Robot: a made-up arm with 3 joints. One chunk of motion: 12 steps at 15 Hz.
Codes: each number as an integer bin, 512 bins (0 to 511) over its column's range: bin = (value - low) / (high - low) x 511, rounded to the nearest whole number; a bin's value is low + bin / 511 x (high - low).
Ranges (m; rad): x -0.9..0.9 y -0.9..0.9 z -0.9..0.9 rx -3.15..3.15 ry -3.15..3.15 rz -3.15..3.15
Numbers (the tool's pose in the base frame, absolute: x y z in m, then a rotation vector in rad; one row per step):
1: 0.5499 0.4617 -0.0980 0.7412 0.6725 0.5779
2: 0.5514 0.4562 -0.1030 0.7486 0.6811 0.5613
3: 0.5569 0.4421 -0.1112 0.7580 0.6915 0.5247
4: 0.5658 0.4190 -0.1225 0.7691 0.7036 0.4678
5: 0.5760 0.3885 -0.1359 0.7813 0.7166 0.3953
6: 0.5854 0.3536 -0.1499 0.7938 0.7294 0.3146
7: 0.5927 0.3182 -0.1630 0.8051 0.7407 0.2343
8: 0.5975 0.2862 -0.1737 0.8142 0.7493 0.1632
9: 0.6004 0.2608 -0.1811 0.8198 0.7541 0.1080
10: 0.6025 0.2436 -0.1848 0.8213 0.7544 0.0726
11: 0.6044 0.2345 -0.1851 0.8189 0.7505 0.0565
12: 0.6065 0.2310 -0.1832 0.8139 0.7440 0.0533
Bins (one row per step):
1: 412 387 228 316 310 302
2: 412 385 226 316 311 301
3: 414 381 224 317 312 298
4: 416 374 221 318 313 293
5: 419 366 217 319 314 288
6: 422 356 213 320 315 281
7: 424 346 209 321 316 275
8: 425 337 206 322 316 269
9: 426 330 204 322 317 264
10: 427 325 203 322 317 261
11: 427 322 203 322 316 260
12: 428 321 203 322 316 260

